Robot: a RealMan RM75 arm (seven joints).
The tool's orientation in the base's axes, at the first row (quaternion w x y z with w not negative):
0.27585, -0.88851, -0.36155, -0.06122
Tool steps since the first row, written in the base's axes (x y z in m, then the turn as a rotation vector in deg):
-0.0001, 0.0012, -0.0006, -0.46, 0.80, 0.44
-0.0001, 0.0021, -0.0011, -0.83, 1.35, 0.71
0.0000, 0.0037, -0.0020, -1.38, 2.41, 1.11
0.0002, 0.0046, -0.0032, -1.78, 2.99, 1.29
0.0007, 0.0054, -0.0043, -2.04, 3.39, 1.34
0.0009, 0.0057, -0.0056, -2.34, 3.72, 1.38
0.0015, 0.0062, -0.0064, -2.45, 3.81, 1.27
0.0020, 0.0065, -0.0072, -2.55, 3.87, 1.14
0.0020, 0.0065, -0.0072, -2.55, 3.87, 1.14
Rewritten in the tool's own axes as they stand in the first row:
0.0005, -0.0005, 0.0012, 0.29, -0.98, 0.10
0.0009, -0.0008, 0.0021, 0.43, -1.67, 0.20
0.0016, -0.0013, 0.0037, 0.80, -2.84, 0.48
0.0020, -0.0011, 0.0051, 0.92, -3.53, 0.68
0.0025, -0.0008, 0.0064, 0.99, -3.96, 0.87
0.0024, -0.0002, 0.0077, 0.98, -4.38, 1.04
0.0029, 0.0002, 0.0086, 0.92, -4.46, 1.19
0.0032, 0.0008, 0.0093, 0.84, -4.50, 1.34
0.0032, 0.0008, 0.0093, 0.84, -4.50, 1.34

